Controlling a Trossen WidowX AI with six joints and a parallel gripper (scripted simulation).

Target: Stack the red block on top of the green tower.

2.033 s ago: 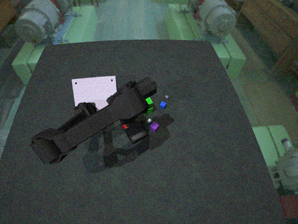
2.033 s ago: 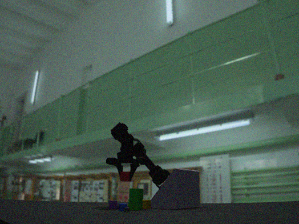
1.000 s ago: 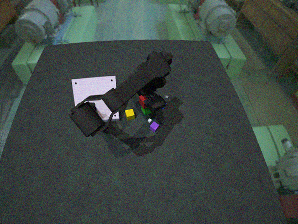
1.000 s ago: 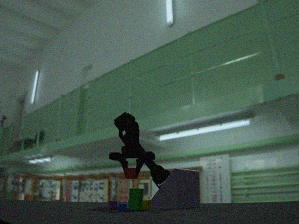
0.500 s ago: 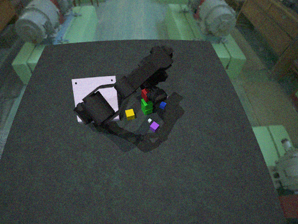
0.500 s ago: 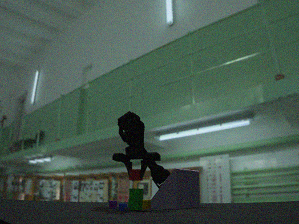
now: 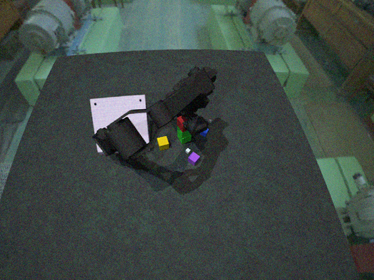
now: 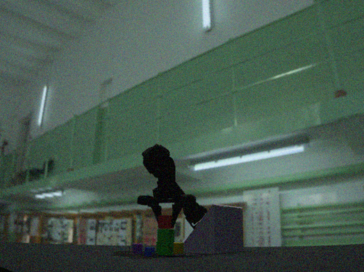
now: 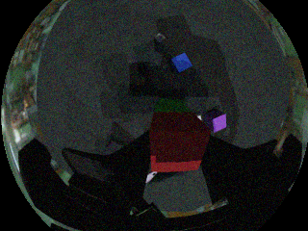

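Now: gripper tip 1 cm below the red block. The rest, counted from my gripper tip: yellow block (8 cm behind, 3 cm to the right, 7 cm below); small white cube (1 cm ahead, 6 cm to the right, 8 cm below); blue block (9 cm ahead, 2 cm to the left, 8 cm below).
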